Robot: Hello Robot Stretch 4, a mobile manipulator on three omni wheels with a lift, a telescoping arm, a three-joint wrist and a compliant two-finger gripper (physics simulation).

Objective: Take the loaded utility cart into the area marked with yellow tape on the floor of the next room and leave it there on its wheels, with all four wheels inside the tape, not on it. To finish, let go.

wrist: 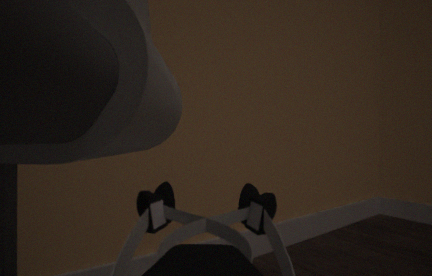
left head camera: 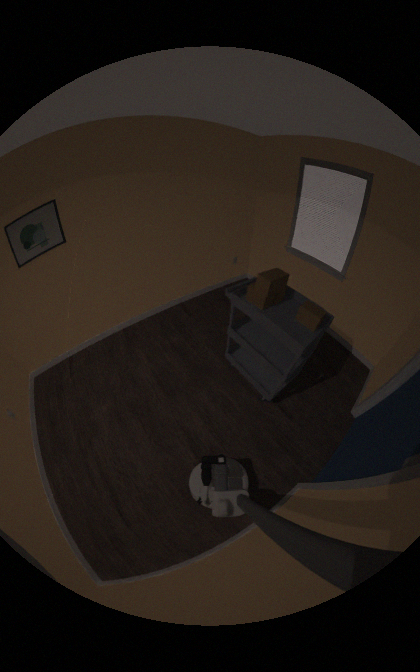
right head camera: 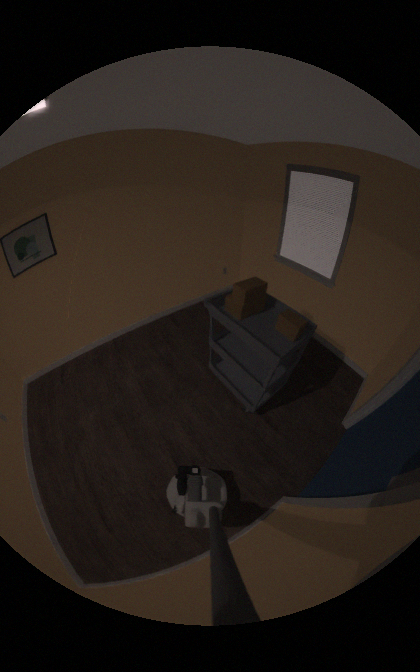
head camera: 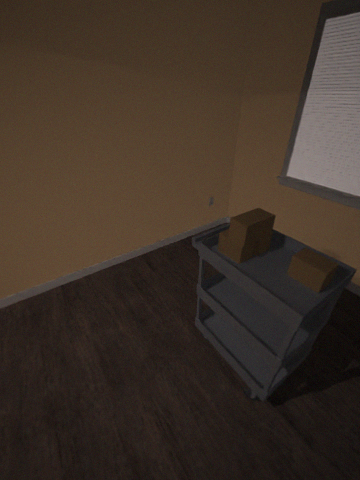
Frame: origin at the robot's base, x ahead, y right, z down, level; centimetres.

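Seen in the pictures: gripper, fingertip midpoint: (wrist: 207, 199).
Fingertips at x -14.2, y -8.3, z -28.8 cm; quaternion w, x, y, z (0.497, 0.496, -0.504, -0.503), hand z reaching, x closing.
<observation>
A point is followed by its place in that frame.
The grey three-shelf utility cart (head camera: 245, 312) @[x 97.2, y 36.5, z -44.5 cm] (left head camera: 265, 344) (right head camera: 247, 350) stands upright on the dark wood floor, at the right in the head camera view, near the window wall. A taller brown box (head camera: 248, 235) @[x 102.7, y 31.3, z -94.7 cm] (left head camera: 271, 288) (right head camera: 248, 298) and a lower brown box (head camera: 314, 270) @[x 86.5, y 58.0, z -86.8 cm] (left head camera: 311, 315) (right head camera: 291, 324) rest on its top shelf. My gripper (wrist: 207, 199) @[x -14.2, y -8.3, z -28.8 cm] is open and empty in the wrist view, its fingertips apart in front of a wall. It is away from the cart, folded in over my base. The yellow tape does not show in these views.
A doorway with a blue surface beyond (left head camera: 375, 440) (right head camera: 367, 445) opens at the right, between grey trim. A window (head camera: 327, 105) @[x 221.1, y 114.1, z -144.7 cm] (left head camera: 330, 217) (right head camera: 317, 225) is on the wall behind the cart. A framed picture (left head camera: 35, 233) (right head camera: 29, 245) hangs on the left wall. My base (left head camera: 197, 480) (right head camera: 176, 492) stands in front of the cart.
</observation>
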